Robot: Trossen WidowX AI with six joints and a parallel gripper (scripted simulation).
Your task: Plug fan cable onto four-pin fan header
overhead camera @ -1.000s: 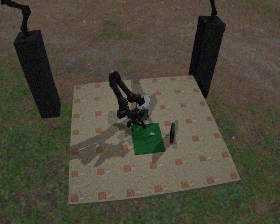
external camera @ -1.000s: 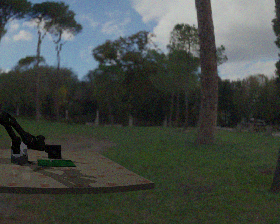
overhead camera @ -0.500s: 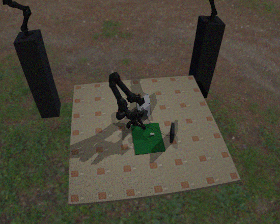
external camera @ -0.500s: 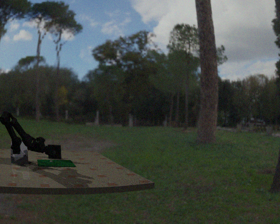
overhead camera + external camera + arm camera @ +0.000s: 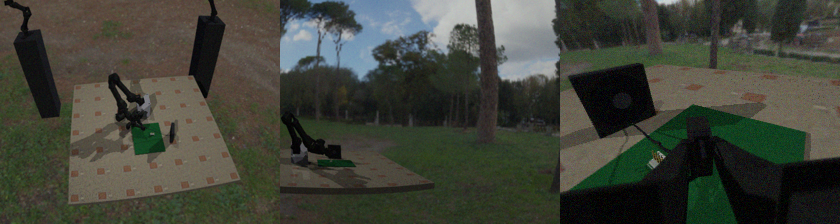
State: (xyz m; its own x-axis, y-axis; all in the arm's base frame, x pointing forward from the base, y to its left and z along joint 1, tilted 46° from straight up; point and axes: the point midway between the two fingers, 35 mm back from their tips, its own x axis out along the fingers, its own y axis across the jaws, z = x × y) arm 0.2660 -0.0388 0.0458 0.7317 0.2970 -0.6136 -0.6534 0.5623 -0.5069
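My gripper tip is now 4 cm short of the green board, 4 cm to the right of it and 11 cm above it. Round my gripper tip: dark plug 1 cm below; then black fan 6 cm ahead, 23 cm to the left, 4 cm below.
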